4 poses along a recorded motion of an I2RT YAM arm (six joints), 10 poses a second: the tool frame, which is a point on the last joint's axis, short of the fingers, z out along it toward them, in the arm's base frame.
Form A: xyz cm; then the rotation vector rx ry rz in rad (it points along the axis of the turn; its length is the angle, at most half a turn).
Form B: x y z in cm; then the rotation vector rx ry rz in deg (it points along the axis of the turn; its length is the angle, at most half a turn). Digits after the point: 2 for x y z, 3 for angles.
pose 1, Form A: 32.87 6.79 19.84 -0.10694 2.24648 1.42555
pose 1, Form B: 32.87 6.79 19.84 -6.127 128.714 81.678
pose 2, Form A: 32.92 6.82 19.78 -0.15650 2.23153 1.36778
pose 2, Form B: 32.92 6.82 19.78 -8.967 127.857 78.368
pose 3, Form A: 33.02 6.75 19.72 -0.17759 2.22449 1.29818
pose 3, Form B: 33.02 6.75 19.72 -10.175 127.454 74.380
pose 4, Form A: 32.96 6.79 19.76 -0.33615 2.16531 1.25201
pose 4, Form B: 32.96 6.79 19.76 -19.260 124.063 71.735
